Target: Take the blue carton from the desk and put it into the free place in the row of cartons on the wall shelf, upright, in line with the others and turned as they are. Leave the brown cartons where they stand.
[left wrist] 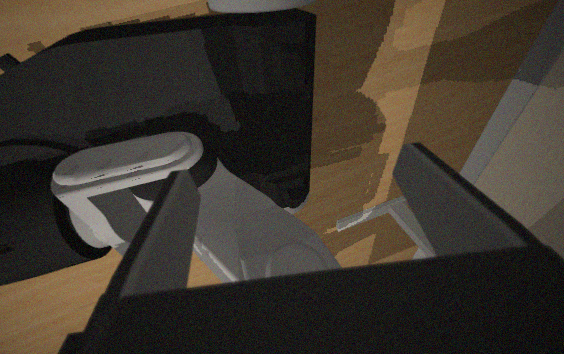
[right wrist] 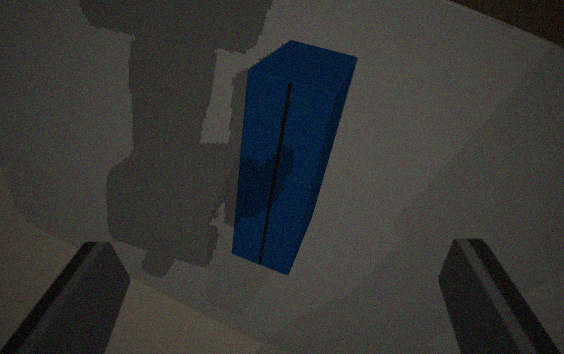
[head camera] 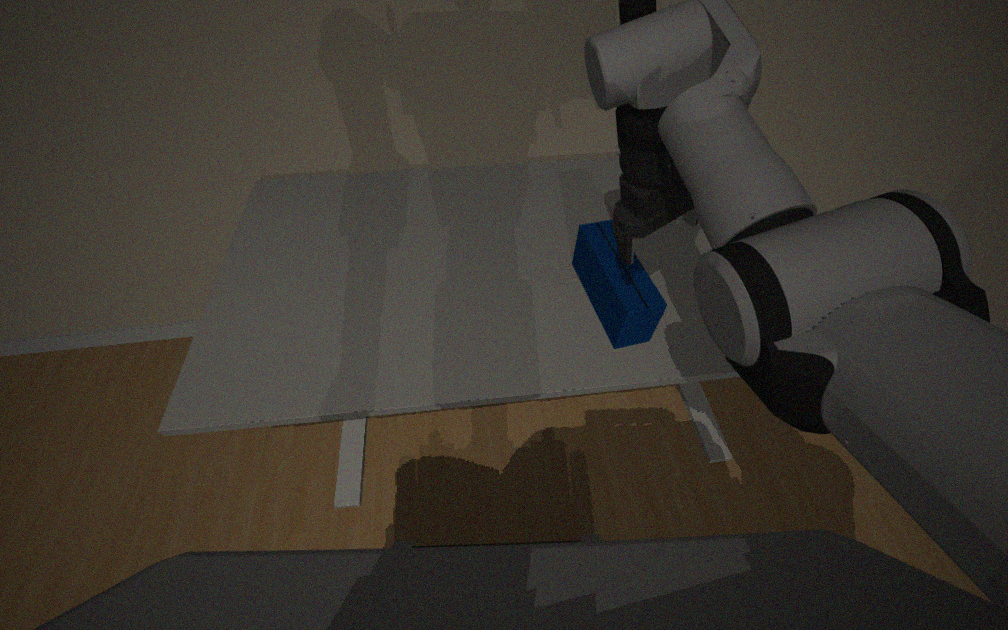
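The blue carton lies lengthwise on the grey desk, a thin dark line along its upper face. My right gripper is open and points down above the carton. In the right wrist view the carton lies between and beyond the two spread fingers, apart from both. My left gripper is open and empty, beside the robot's own body. The wall shelf and the brown cartons do not show in these views.
The wall stands behind the desk. White desk feet rest on the wooden floor. The robot's dark base is near the desk's front edge. Shadows of the robot fall across the desk and floor.
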